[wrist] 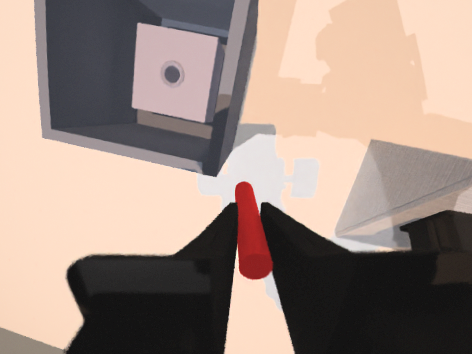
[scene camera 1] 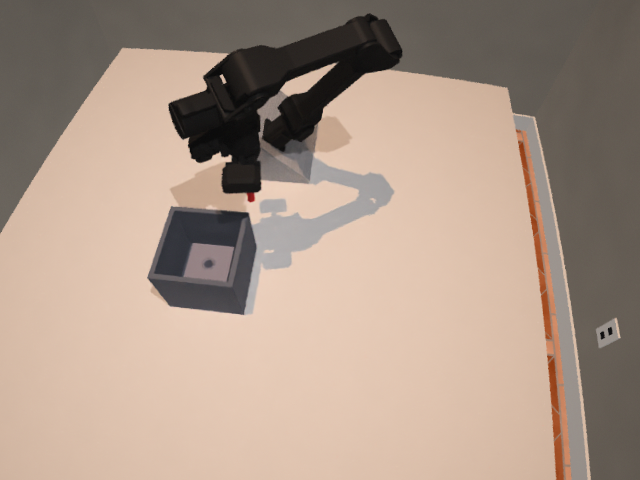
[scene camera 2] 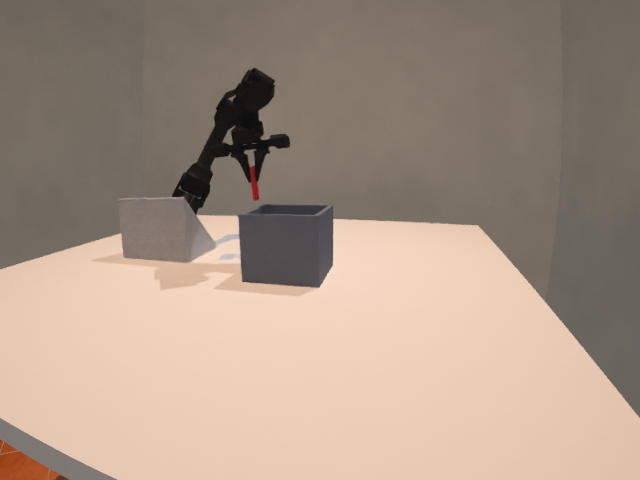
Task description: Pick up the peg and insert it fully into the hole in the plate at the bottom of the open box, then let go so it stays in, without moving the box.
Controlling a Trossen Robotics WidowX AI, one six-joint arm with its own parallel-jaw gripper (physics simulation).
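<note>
A red peg is held between the fingers, its lower end pointing down and slightly tilted. My gripper is shut on the peg, above box height and beside the box. In scene camera 1 the fingertips are hidden behind the gripper's body. The open dark box stands on the table. In the wrist view it is at the upper left, ahead of the peg. The pale plate lies at its bottom, with a round hole. Scene camera 2 does not show the plate.
A grey wedge-shaped block stands on the table near the arm's base, to the right of the gripper in the wrist view. The box's raised walls surround the plate. The arm's shadow falls beside the box.
</note>
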